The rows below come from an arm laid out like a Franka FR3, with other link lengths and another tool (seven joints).
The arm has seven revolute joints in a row. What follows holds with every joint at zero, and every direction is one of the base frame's. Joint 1 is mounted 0.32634 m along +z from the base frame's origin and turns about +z. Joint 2 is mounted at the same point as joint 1 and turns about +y. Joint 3 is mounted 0.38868 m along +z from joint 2 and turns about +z. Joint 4 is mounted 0.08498 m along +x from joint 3 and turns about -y. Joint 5 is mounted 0.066 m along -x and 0.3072 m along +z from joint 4 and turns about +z. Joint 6 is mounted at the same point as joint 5 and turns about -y. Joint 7 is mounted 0.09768 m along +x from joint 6 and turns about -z. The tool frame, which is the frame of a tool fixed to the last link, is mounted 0.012 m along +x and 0.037 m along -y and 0.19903 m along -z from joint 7; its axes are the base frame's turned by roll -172.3, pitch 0 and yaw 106.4 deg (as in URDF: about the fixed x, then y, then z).
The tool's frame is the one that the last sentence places.
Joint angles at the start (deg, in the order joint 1, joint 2, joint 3, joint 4, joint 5, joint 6, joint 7): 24.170 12.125 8.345 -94.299 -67.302 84.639 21.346
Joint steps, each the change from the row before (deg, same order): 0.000 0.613 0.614 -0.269 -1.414 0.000 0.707; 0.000 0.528 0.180 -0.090 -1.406 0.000 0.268; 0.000 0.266 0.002 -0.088 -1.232 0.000 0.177; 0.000 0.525 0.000 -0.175 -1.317 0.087 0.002; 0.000 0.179 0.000 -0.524 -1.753 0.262 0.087; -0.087 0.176 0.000 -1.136 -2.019 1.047 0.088; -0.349 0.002 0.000 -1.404 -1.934 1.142 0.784
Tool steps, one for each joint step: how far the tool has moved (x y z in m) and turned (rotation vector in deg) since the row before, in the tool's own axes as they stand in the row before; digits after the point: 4 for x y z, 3 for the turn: 0.0033 0.0053 -0.0039 -0.380 -1.446 -0.010; 0.0002 0.0043 -0.0011 -0.100 -1.408 -0.054; -0.0017 0.0021 -0.0002 -0.017 -1.216 0.121; 0.0007 0.0045 0.0002 -0.017 -1.356 -0.364; -0.0013 0.0028 -0.0006 -0.256 -1.802 -0.189; 0.0020 0.0055 -0.0007 -0.861 -2.087 -0.726; 0.0025 0.0039 0.0018 -0.736 -1.842 -0.149
